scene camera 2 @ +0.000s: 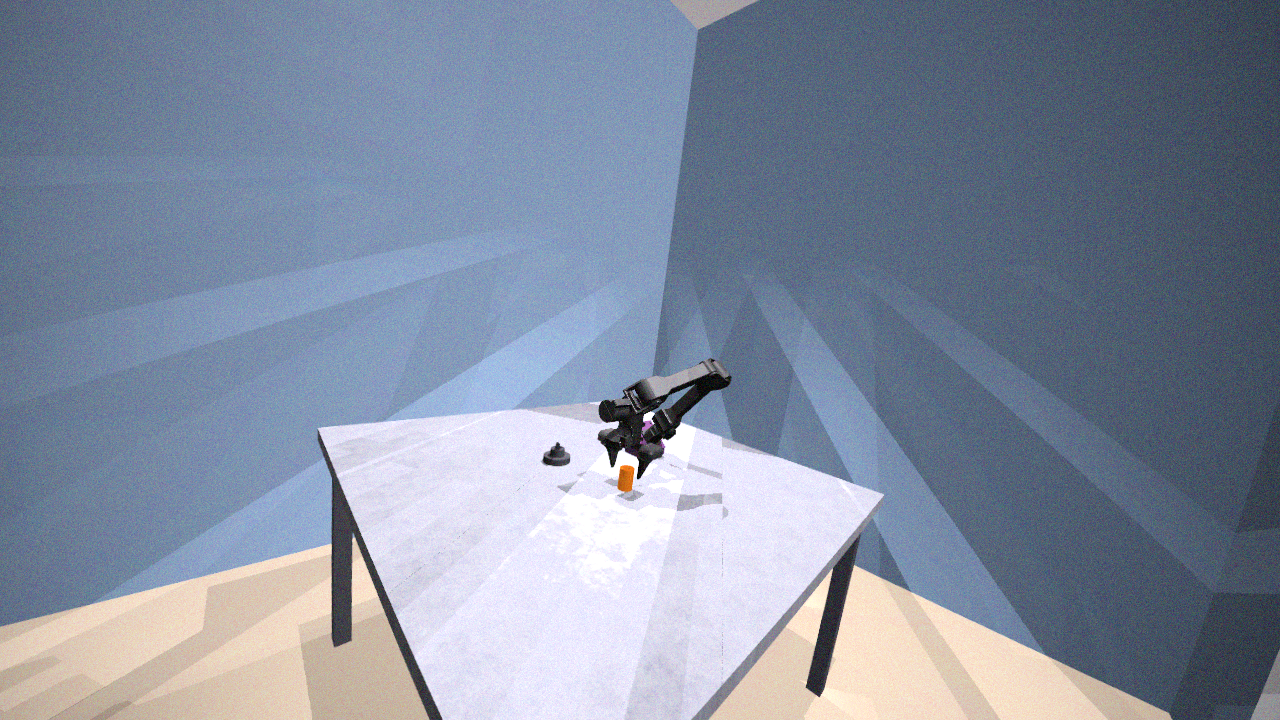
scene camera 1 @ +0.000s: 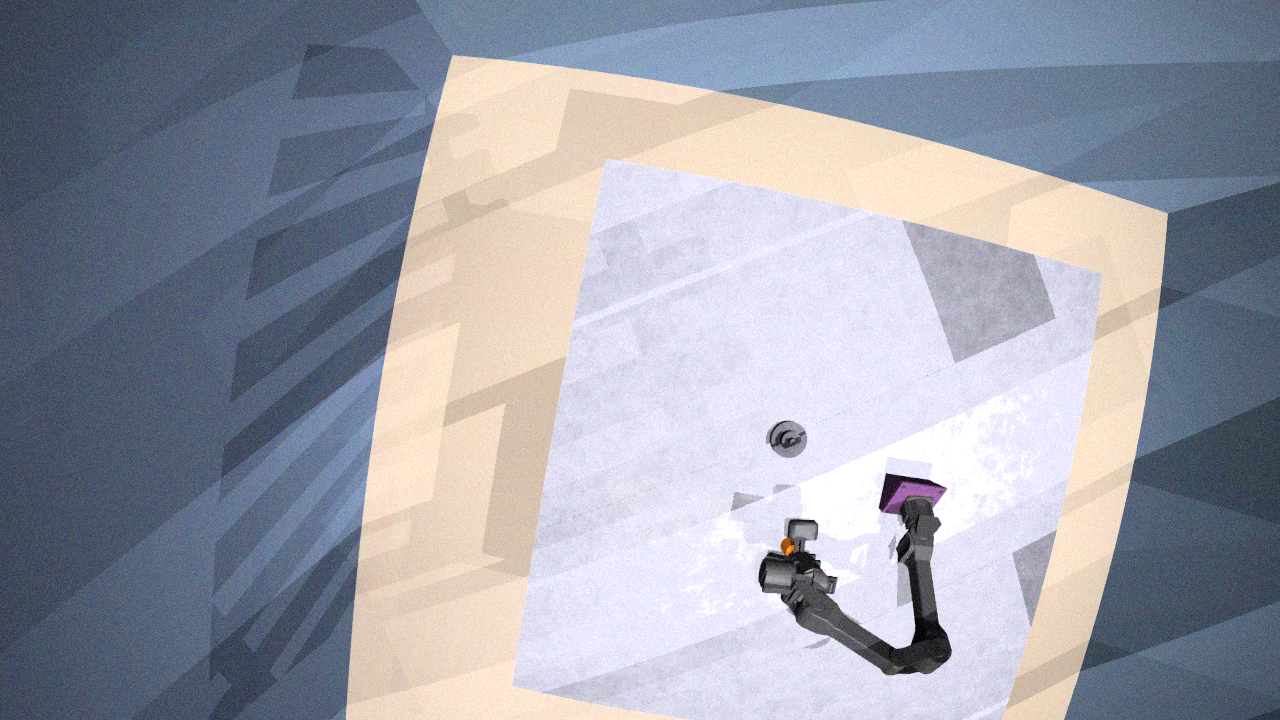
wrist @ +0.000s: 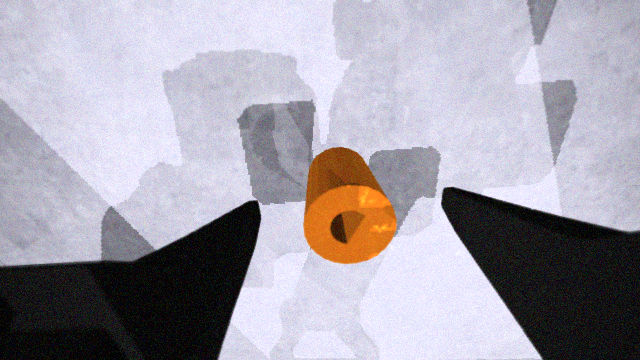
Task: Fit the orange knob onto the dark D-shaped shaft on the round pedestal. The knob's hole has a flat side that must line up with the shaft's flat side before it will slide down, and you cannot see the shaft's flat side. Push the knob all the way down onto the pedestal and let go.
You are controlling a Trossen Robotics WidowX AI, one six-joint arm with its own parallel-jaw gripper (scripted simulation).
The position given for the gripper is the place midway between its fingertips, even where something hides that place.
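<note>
The gripper's open and holding nothing; you'd find the gripper (scene camera 2: 625, 473) (scene camera 1: 791, 550) (wrist: 349, 202) in those views. There's an orange knob (wrist: 348, 219) as well, and a short shaft (scene camera 1: 788, 439).
</note>
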